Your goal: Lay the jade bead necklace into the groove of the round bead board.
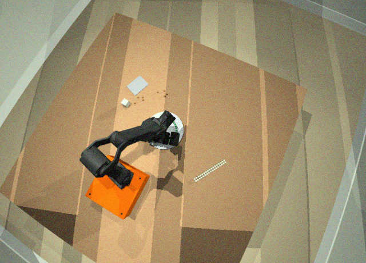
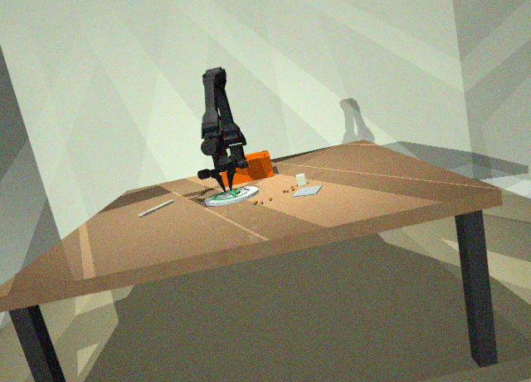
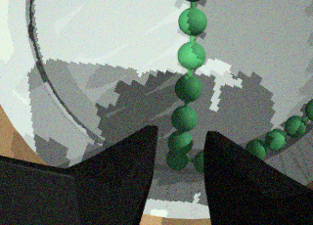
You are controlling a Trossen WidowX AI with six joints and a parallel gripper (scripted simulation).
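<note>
The round bead board is 50 mm ahead of my gripper tip, 10 mm to the left of it and 10 mm below it. Also, from my gripper tip: grey flat plate (240 mm ahead, 250 mm to the left, 10 mm below); small white cube (120 mm ahead, 260 mm to the left).
</note>
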